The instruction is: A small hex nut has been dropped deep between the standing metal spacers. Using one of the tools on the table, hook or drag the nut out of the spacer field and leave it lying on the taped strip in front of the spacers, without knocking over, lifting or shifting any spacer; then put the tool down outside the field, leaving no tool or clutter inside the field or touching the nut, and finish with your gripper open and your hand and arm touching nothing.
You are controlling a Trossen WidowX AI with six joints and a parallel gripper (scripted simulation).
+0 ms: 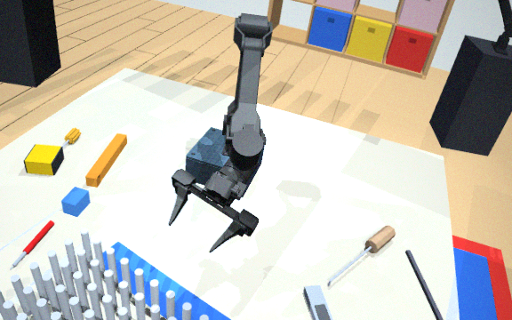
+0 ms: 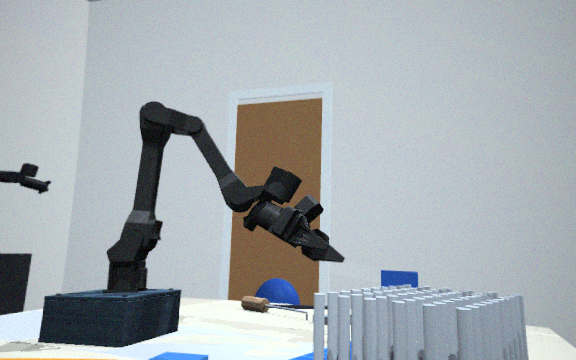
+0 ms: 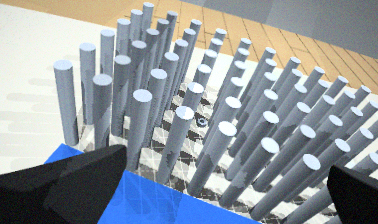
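Now: gripper tip 290 mm to the right of the grey block, 150 mm above it and 20 mm short of it. Also, from my gripper tip: red-handled tool (370 mm to the right, 160 mm below, 10 mm behind); then blue cube (330 mm to the right, 180 mm behind, 150 mm below); then blue taped strip (170 mm below, 40 mm to the right, 20 mm ahead).
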